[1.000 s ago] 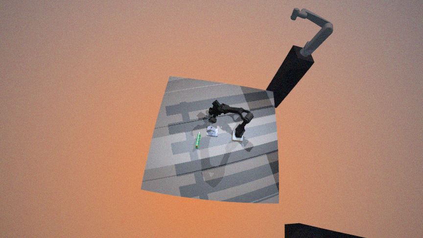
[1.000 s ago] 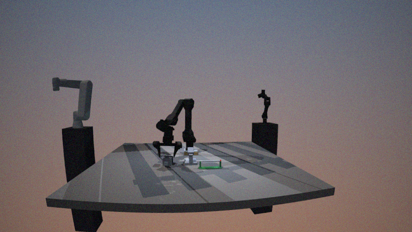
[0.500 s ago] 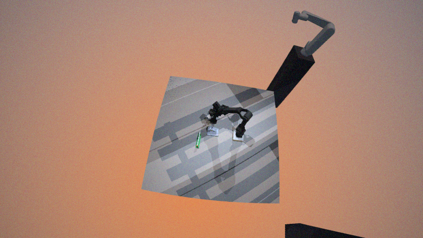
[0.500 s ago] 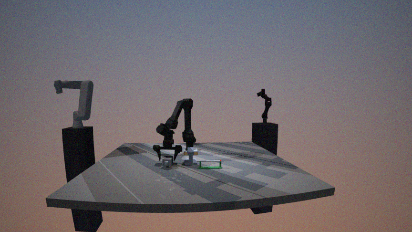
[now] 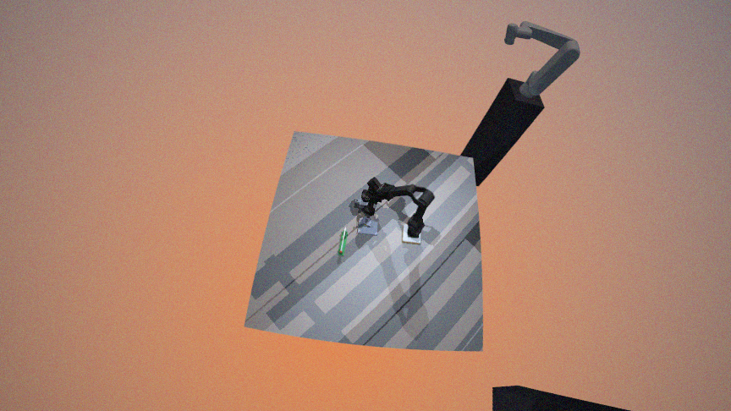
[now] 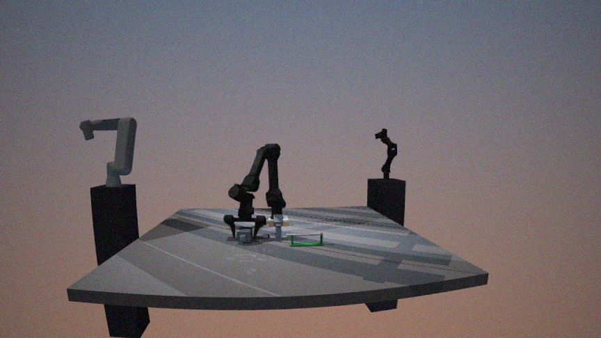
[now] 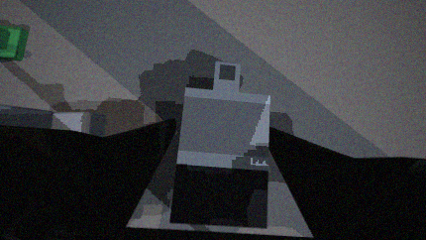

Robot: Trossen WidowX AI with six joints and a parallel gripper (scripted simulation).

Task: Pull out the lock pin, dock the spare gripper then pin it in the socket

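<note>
The socket is 20 mm behind my gripper tip, 150 mm to the left of it and 50 mm above it. From my gripper tip the other things lie so: green bracket (90 mm ahead, 260 mm to the left, 20 mm above); then spare gripper (10 mm above).
</note>
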